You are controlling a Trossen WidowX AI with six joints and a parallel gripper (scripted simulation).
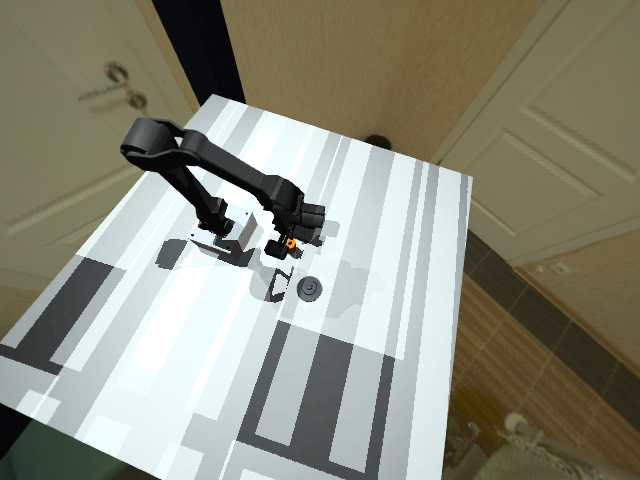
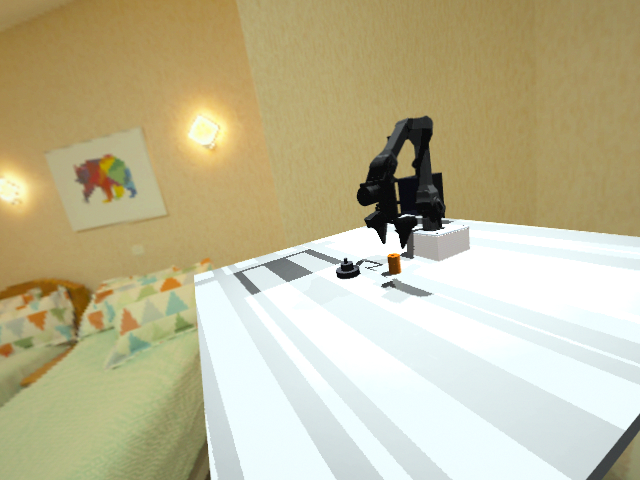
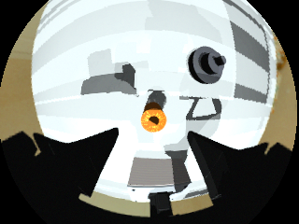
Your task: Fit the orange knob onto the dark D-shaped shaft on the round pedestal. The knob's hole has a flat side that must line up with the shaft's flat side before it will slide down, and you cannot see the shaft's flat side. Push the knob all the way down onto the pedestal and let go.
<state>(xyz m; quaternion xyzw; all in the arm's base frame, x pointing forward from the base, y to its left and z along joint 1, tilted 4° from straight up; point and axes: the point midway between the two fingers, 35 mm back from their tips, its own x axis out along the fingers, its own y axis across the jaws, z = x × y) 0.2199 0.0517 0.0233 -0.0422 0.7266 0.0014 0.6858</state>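
Right now my gripper tip is 60 mm above the orange knob. From my gripper tip the other things lie so: dark round pedestal: 130 mm ahead, 110 mm to the right, 60 mm below.
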